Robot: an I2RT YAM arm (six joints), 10 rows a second.
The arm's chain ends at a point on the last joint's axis. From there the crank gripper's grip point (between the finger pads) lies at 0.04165 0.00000 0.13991 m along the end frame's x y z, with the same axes.
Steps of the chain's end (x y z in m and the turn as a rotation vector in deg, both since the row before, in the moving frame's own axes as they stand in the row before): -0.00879, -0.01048, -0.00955, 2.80, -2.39, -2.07; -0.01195, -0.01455, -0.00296, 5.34, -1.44, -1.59; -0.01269, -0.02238, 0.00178, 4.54, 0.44, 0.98; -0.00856, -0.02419, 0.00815, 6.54, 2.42, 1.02; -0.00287, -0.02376, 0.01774, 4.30, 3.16, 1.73; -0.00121, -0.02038, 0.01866, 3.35, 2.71, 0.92; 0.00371, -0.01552, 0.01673, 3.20, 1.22, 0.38; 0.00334, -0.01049, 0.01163, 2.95, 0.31, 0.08; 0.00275, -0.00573, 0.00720, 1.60, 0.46, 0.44; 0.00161, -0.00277, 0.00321, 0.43, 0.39, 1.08
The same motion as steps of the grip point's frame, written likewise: -0.01481, -0.01875, -0.00814, 2.80, -2.39, -2.07; -0.01567, -0.02872, -0.00262, 5.34, -1.44, -1.59; -0.01153, -0.03272, 0.00105, 4.54, 0.44, 0.98; -0.00257, -0.03923, 0.00540, 6.54, 2.42, 1.02; 0.00491, -0.03279, 0.01489, 4.30, 3.16, 1.73; 0.00541, -0.02777, 0.01632, 3.35, 2.71, 0.92; 0.00670, -0.02302, 0.01560, 3.20, 1.22, 0.38; 0.00410, -0.01763, 0.01122, 2.95, 0.31, 0.08; 0.00389, -0.00931, 0.00681, 1.60, 0.46, 0.44; 0.00256, -0.00302, 0.00292, 0.43, 0.39, 1.08
